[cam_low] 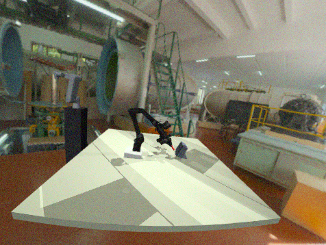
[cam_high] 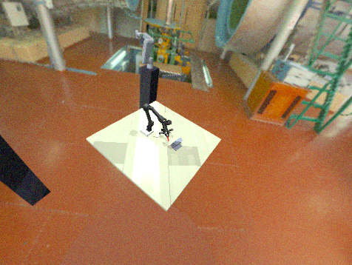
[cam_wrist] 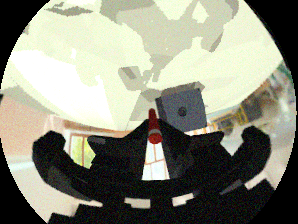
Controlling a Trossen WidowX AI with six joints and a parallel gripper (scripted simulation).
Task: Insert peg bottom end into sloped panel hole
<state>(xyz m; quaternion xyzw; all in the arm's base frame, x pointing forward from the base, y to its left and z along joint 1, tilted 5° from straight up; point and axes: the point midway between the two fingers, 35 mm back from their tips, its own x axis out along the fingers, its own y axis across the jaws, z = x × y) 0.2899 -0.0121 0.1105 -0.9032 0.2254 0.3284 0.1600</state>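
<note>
My gripper tip is now 120 mm short of the sloped panel, 40 mm to the right of it and 40 mm above it. Round my gripper tip: red peg (10 mm behind, 10 mm to the left, 10 mm above).
</note>
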